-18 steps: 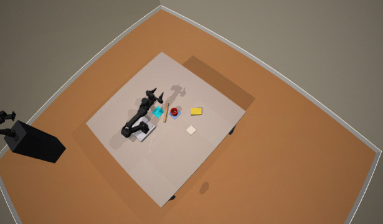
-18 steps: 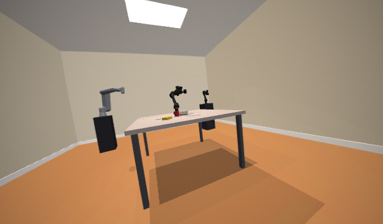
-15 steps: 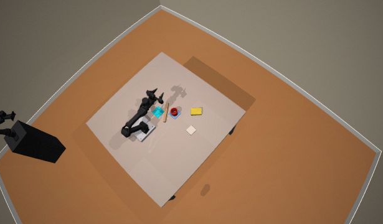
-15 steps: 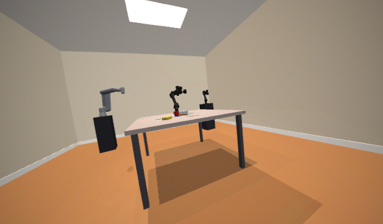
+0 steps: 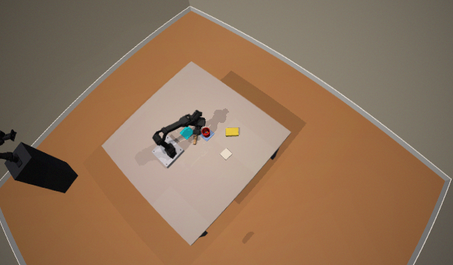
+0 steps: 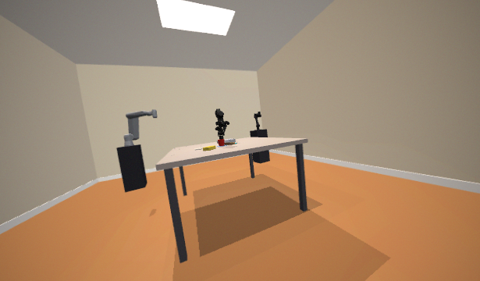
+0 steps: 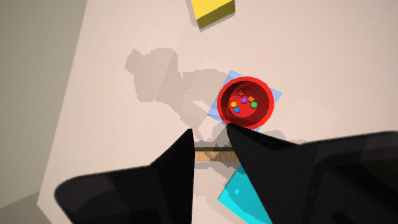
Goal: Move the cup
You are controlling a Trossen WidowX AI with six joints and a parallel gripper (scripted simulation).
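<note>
My gripper tip is 20 mm past the red cup, 30 mm to the left of it and 110 mm above it. Round my gripper tip: wooden block: 60 mm behind, 50 mm to the left, 150 mm below; then blue pad: 20 mm behind, 30 mm to the right, 160 mm below; then cyan pad: 100 mm behind, 130 mm to the left, 160 mm below.
</note>
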